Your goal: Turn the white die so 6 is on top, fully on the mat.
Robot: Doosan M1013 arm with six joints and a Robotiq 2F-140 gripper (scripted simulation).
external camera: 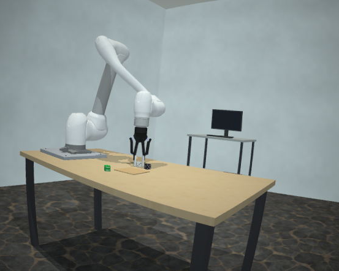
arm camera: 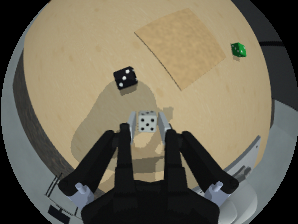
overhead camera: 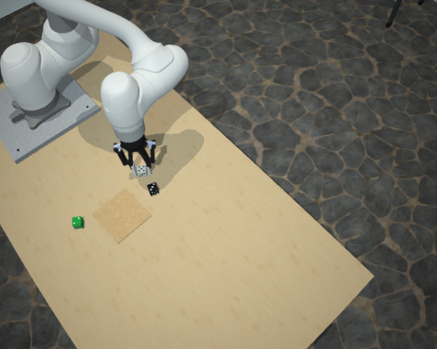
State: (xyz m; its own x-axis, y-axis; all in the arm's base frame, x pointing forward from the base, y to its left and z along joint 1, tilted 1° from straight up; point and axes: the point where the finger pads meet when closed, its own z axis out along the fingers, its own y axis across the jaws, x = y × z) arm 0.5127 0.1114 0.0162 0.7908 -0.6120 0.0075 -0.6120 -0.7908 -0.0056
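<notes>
Now: the white die 2 cm below my hand. Also, from my hand: green die 27 cm to the right, 2 cm below, 1 cm ahead; then tan mat 15 cm to the right, 8 cm ahead, 3 cm below; then black die 8 cm ahead, 2 cm to the right, 2 cm below.
</notes>
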